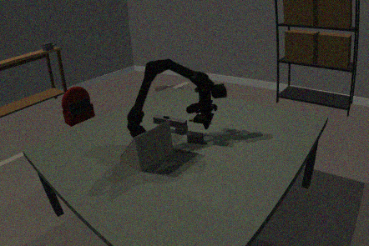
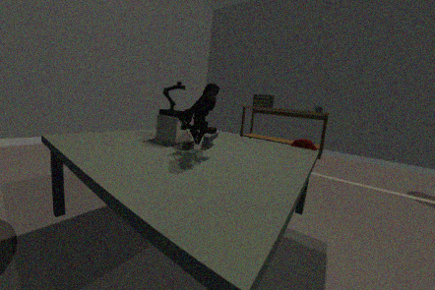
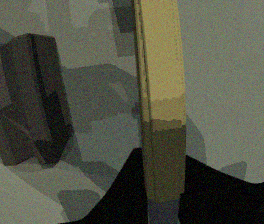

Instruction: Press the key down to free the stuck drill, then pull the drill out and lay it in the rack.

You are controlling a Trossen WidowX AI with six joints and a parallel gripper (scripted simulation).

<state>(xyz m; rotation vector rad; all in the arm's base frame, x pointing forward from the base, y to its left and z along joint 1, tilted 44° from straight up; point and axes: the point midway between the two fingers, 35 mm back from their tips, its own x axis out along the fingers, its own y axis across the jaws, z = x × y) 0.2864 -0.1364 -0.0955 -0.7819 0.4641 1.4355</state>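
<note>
Right now my gripper tip is 4 cm to the right of the drill, 4 cm below it and 1 cm past it. The rest, counted from my gripper tip: grey fixture block: 20 cm to the left, 3 cm behind, 1 cm above; then rack: 8 cm behind, 2 cm to the left, 2 cm below; then key: 22 cm to the left, 4 cm behind, 1 cm above.
</note>
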